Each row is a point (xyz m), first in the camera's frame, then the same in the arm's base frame.
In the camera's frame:
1: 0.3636 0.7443 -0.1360
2: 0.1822 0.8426 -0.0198
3: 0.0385 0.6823 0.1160
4: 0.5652 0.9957 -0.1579
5: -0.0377 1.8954 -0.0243
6: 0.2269 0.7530 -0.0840
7: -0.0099 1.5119 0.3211
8: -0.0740 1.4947 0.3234
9: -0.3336 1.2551 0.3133
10: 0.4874 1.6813 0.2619
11: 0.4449 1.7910 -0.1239
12: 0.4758 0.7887 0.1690
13: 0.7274 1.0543 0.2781
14: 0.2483 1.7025 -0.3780
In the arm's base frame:
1: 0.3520 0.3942 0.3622
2: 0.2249 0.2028 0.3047
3: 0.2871 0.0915 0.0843
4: 0.3245 0.3908 0.6840
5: -0.5554 -0.2105 0.9187
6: 0.2796 0.3035 0.2727
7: -0.1517 -0.3827 0.6457
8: -0.1827 -0.3984 0.5892
9: -0.2150 -0.3880 0.2374
10: 0.0490 -0.2361 1.1123
11: -0.2179 0.0591 1.1779
12: 0.5362 0.1409 0.4596
13: 0.5920 0.0309 0.8209
14: -0.4087 0.2561 0.9886

